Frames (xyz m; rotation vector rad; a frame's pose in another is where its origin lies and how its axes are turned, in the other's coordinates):
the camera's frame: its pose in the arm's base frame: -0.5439 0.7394 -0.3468 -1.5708 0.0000 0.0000
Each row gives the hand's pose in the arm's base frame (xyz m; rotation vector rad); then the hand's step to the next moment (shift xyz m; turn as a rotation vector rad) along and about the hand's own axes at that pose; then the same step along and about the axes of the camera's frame.
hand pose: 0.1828 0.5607 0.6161 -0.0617 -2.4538 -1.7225
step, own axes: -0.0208 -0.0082 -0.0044 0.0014 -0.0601 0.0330
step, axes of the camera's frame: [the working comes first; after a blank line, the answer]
step, axes of the arm's base frame: 0.0200 -0.0059 -0.0091 -0.0114 0.0103 -0.0668

0.0200 0.0091 -0.0059 -0.0114 0.0668 0.0103
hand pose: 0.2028 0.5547 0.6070 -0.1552 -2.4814 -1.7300
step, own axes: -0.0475 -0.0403 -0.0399 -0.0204 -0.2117 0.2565
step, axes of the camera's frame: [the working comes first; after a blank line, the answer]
step, axes of the arm's base frame: 0.0423 -0.0523 -0.0308 -0.0198 0.1675 -0.2874

0.0423 0.0308 -0.0523 -0.0198 0.2874 0.1675
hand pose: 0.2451 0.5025 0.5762 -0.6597 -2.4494 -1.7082
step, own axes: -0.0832 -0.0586 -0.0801 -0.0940 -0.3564 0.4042
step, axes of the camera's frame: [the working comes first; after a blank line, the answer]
step, axes of the arm's base frame: 0.0383 -0.1145 -0.0469 0.0157 0.2389 -0.4918

0.0383 0.0469 -0.1145 0.0157 0.4918 0.2389
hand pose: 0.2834 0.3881 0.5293 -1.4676 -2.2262 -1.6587
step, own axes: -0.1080 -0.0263 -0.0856 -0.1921 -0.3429 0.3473
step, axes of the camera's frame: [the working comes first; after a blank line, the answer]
step, axes of the arm's base frame: 0.0012 -0.1358 -0.0353 0.0519 0.1314 -0.5051

0.0012 0.0353 -0.1358 0.0519 0.5051 0.1314
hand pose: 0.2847 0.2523 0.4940 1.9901 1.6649 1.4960
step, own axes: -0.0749 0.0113 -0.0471 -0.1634 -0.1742 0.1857
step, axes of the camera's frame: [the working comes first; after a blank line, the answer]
step, axes of the arm's base frame: -0.0191 -0.0862 -0.0128 0.0405 0.0178 -0.2993

-0.0191 0.0128 -0.0862 0.0405 0.2993 0.0178
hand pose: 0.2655 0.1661 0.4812 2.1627 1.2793 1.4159
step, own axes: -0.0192 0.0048 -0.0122 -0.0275 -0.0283 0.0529
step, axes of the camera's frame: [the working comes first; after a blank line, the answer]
step, axes of the arm's base frame: -0.0103 -0.0206 -0.0027 0.0255 0.0075 -0.0604

-0.0103 0.0027 -0.0206 0.0255 0.0604 0.0075
